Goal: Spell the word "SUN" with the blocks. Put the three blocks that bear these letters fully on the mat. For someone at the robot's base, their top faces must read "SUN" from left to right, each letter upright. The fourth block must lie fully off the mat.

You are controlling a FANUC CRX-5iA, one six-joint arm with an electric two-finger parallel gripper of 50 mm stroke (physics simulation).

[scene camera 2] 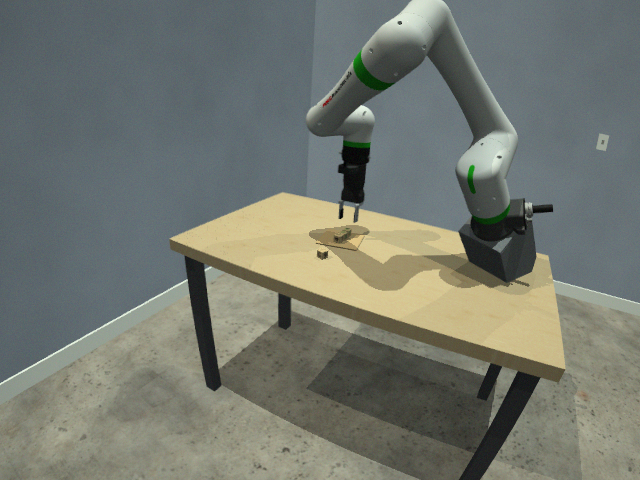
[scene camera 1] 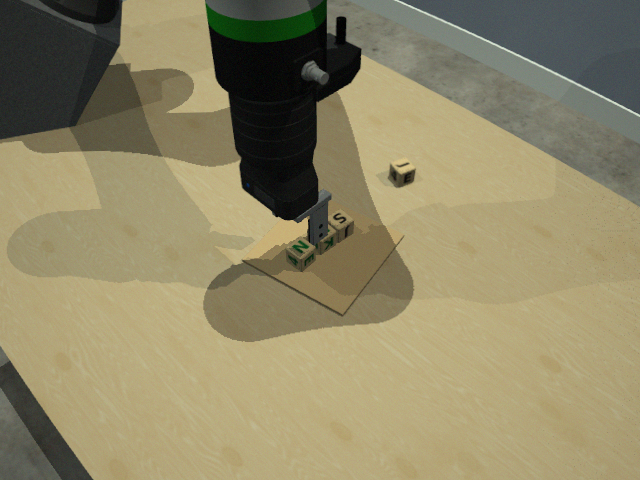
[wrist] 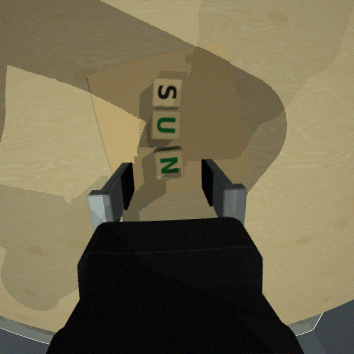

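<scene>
The S block (scene camera 1: 342, 225) (wrist: 167, 93), U block (scene camera 1: 327, 242) (wrist: 166, 125) and N block (scene camera 1: 300, 254) (wrist: 169, 164) stand in a row on the tan mat (scene camera 1: 343, 294) (scene camera 2: 355, 244) (wrist: 215, 110). From the base side they read SUN, letters upright. S and U are close together; a small gap separates U and N, and N is slightly turned. The fourth block (scene camera 1: 402, 173) (scene camera 2: 322, 253), J on top, lies on the table off the mat. My gripper (scene camera 1: 313, 233) (scene camera 2: 348, 218) (wrist: 166, 174) is open and empty above the row, near the N end; a finger partly hides U in scene camera 1.
The wooden table (scene camera 1: 465, 361) (scene camera 2: 248, 232) carries the mat and blocks. The dark robot base (scene camera 1: 46, 77) (scene camera 2: 504, 253) stands at one end of the table. The arm's shadow falls across the mat and row.
</scene>
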